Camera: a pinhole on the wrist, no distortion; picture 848 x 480 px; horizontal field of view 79.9 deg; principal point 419.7 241.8 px. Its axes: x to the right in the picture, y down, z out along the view. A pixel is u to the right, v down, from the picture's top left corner.
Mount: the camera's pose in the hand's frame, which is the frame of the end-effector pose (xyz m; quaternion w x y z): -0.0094 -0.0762 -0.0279 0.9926 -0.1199 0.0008 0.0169
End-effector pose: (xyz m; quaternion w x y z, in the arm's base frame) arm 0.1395 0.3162 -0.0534 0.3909 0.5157 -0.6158 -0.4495
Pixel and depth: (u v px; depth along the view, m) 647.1 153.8 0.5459
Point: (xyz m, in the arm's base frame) -0.3853 0.1587 -0.2300
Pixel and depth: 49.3 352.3 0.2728
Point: -0.0491 0.5612 -0.0840
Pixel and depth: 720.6 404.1 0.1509
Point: 0.0233 0.2557 -0.0737
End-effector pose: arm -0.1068 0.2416 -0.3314 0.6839 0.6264 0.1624 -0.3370
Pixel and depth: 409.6 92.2 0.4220
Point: -0.2642 -0.1513 -0.3276
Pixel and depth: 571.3 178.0 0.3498
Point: -0.1235 -0.0936 -0.3650
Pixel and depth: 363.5 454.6 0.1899
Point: -0.1281 0.1167 -0.2531
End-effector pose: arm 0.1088 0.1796 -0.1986 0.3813 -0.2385 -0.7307 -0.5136
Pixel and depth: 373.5 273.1 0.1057
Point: 0.0642 0.2326 -0.2532
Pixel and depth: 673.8 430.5 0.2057
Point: 0.0445 0.3366 -0.1248
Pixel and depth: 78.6 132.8 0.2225
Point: 0.0851 0.3465 -0.4044
